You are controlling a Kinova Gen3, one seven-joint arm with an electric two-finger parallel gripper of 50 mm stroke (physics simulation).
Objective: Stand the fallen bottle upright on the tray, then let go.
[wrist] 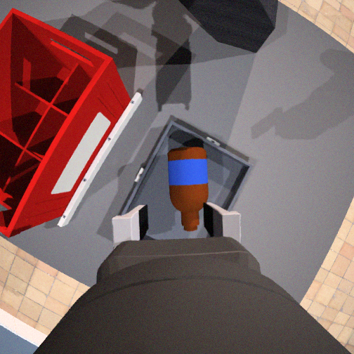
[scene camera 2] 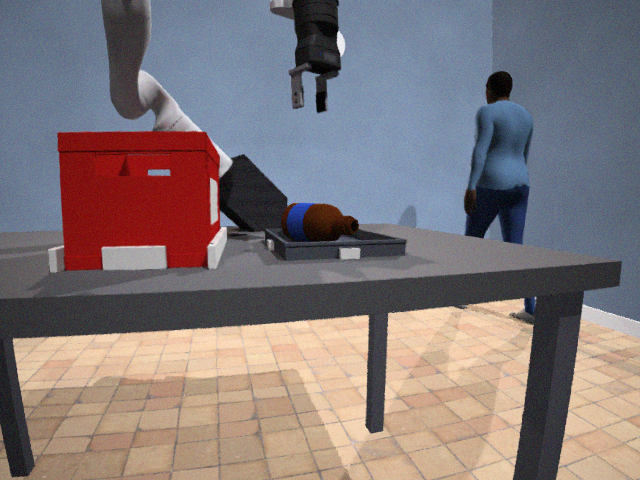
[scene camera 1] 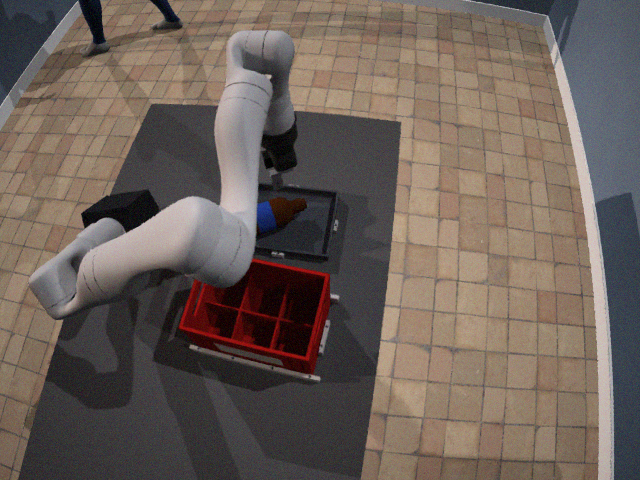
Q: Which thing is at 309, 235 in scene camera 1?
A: A dark tray.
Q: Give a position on a red crate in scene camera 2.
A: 107, 198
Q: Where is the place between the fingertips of my gripper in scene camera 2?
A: At 310, 109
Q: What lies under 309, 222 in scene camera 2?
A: A brown bottle.
